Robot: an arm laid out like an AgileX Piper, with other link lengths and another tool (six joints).
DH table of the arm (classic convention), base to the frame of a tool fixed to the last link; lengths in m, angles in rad. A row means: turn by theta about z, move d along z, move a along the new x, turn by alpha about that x. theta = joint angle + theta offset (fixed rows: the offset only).
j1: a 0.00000  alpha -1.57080  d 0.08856  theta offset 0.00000
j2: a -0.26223  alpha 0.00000  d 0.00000  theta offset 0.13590
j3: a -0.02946  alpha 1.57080  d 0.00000  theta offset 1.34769
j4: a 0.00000  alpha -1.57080  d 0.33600  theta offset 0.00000
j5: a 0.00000  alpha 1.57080  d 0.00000  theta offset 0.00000
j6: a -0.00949  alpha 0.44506  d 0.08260  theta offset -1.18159
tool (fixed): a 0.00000  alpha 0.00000  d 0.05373  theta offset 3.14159
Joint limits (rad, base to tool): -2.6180..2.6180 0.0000..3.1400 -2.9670..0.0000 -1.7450..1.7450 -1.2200..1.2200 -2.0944..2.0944
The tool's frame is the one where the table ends.
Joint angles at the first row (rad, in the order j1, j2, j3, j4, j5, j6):
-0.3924 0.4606 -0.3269 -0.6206 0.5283 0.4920
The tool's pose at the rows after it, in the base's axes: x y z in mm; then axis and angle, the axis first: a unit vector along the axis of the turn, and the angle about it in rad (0 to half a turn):
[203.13 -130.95 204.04 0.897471 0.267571 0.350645 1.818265]
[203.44 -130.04 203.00 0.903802 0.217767 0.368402 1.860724]
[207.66 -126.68 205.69 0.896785 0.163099 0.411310 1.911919]
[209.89 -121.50 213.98 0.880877 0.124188 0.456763 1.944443]
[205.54 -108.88 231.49 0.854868 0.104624 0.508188 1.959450]
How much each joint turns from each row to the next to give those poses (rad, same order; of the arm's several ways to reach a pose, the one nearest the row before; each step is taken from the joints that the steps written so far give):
0.0000 0.0000 0.0000 0.0020 0.0871 0.0105
0.0000 0.0000 0.0000 0.0446 -0.0067 0.0545
0.0000 0.0000 0.0000 0.0667 -0.0524 0.0507
0.0069 -0.0203 0.0000 0.0518 -0.0493 0.0307
0.0390 -0.0752 0.0000 0.0294 -0.0074 0.0156

